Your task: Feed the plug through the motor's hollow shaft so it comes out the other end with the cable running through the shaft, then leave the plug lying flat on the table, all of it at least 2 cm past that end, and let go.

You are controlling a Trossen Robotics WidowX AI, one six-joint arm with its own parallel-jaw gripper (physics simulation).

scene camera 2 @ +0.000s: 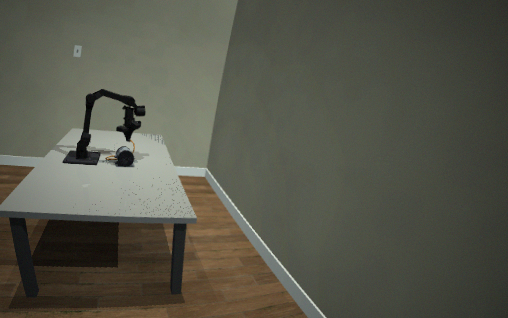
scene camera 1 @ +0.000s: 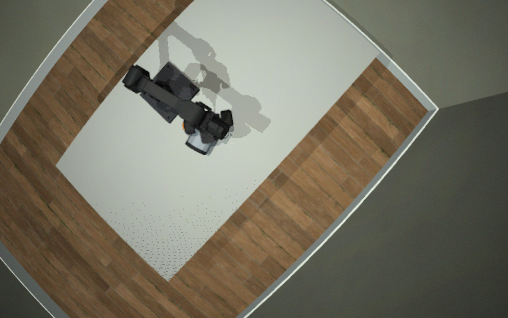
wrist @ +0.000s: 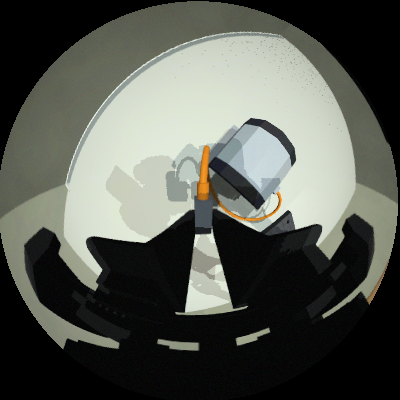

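Seen in the pictures: gripper, fingertip midpoint: (scene camera 2: 128, 140) (wrist: 202, 213); arm's base, origin of the base link: (scene camera 2: 81, 157).
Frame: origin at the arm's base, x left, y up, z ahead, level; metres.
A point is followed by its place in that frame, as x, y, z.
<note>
My gripper (scene camera 2: 128, 139) {0.068, 0.117, 0.297} (wrist: 202, 213) {0.068, 0.117, 0.297} points down and is shut on the grey plug (wrist: 203, 210) {0.063, 0.125, 0.302}, holding it above the table; its orange boot sticks out past the fingertips. The orange cable (scene camera 2: 134, 146) {0.031, 0.090, 0.343} (wrist: 250, 219) {0.024, -0.004, 0.172} runs from the plug down and curves around near the motor. The motor (scene camera 1: 199, 144) {-0.033, 0.084, 0.307} (scene camera 2: 123, 155) {-0.074, 0.058, 0.281} (wrist: 259, 156) {-0.015, 0.084, 0.302}, a pale grey barrel with dark end caps, lies on its side on the table. In the wrist view it is ahead and to the right of the plug. The openings of its hollow shaft do not show clearly. The arm partly covers the motor in scene camera 1.
The robot's dark base plate (scene camera 1: 170, 116) {-0.053, -0.001, 0.097} (scene camera 2: 81, 160) {-0.058, -0.001, 0.013} (wrist: 284, 224) {-0.052, 0.000, 0.092} stands on the pale table (scene camera 1: 125, 165) {-0.388, -0.016, 0.092} (scene camera 2: 100, 200) {-0.544, -0.016, 0.211} (wrist: 150, 100) {0.042, -0.016, 0.509}, close to the motor. A loop of the cable lies on the base side of the motor. Arm shadows fall across the table.
</note>
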